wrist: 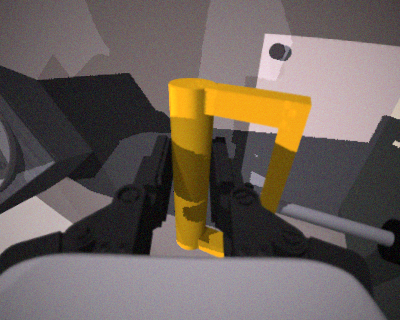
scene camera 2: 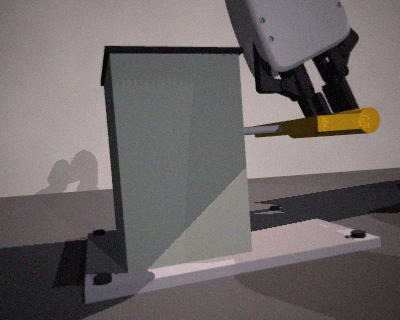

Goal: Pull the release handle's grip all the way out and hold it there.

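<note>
The yellow D-shaped grip stands out from the right side of the grey-green housing. A grey rod joins it to the housing, with a short length of rod showing between them. My gripper comes down from above and is shut on the grip's round outer bar, one black finger on each side of it. In the scene view the fingers' lower ends are hidden behind the grip.
The housing has a black top edge and stands on a pale base plate with dark bolts at its corners. A black collar surrounds the rod at the housing. A pale wall rises behind.
</note>
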